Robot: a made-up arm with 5 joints.
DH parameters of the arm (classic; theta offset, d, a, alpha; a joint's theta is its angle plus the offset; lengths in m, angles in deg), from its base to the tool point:
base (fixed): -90 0.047 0 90
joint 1: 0 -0.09 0.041 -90
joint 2: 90 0.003 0.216 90
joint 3: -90 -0.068 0.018 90
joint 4: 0 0.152 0.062 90
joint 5: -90 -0.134 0.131 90
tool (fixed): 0 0.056 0 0
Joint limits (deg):
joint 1: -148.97..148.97
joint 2: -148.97..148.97
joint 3: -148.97..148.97
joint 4: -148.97..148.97
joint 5: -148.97..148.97
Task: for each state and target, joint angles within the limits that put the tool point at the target. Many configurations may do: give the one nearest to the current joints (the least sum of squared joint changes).
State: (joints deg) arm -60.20 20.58 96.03 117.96 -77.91
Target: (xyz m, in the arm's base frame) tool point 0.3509 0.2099 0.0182
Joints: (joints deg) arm -48.86 -11.84 108.55 123.33 -75.30
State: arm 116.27 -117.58 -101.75 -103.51 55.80
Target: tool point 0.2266 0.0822 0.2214
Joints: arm 106.56 -116.92 -92.61 -93.16 44.68
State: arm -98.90 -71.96 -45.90 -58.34 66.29
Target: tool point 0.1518 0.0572 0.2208
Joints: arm -106.32 -18.40 -37.03 -68.00 95.86
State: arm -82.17 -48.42 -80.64 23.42 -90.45
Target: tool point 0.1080 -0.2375 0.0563
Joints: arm -56.85 -44.14 -37.69 16.74 -104.42
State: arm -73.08 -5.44 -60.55 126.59 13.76
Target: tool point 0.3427 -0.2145 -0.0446
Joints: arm -52.89 -37.90 -41.39 110.00 35.10
